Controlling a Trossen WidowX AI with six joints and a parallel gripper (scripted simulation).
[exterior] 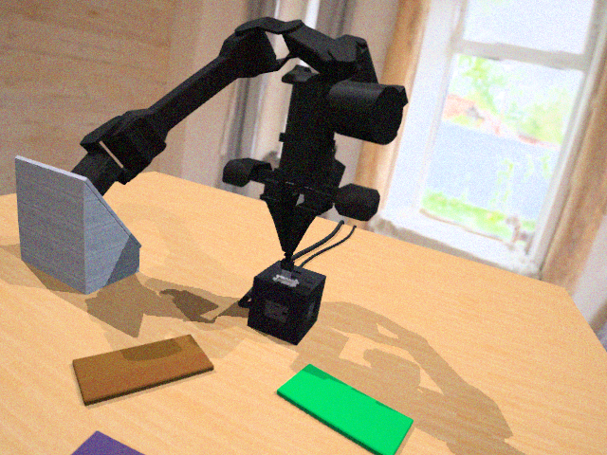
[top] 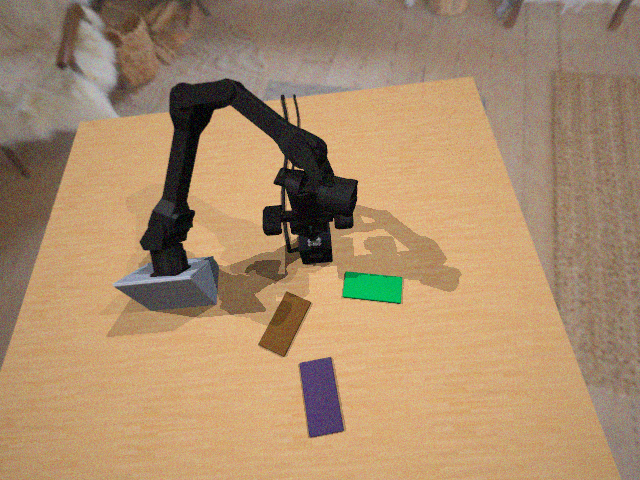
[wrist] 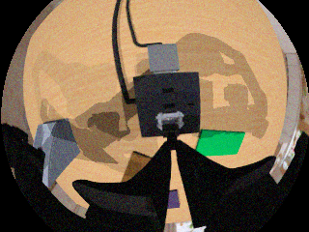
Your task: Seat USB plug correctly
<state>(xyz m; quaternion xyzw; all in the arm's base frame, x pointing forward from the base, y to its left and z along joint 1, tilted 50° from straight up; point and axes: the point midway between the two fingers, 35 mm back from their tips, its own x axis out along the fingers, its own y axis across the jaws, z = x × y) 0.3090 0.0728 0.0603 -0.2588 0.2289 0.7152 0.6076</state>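
Now: the light grey socket 1 cm to the left of my gripper tip and 5 cm below it. From my gripper tip the other things lie so: grey USB plug (2 cm below); green tile (14 cm ahead, 8 cm to the right, 12 cm below); brown tile (7 cm behind, 17 cm to the right, 12 cm below).
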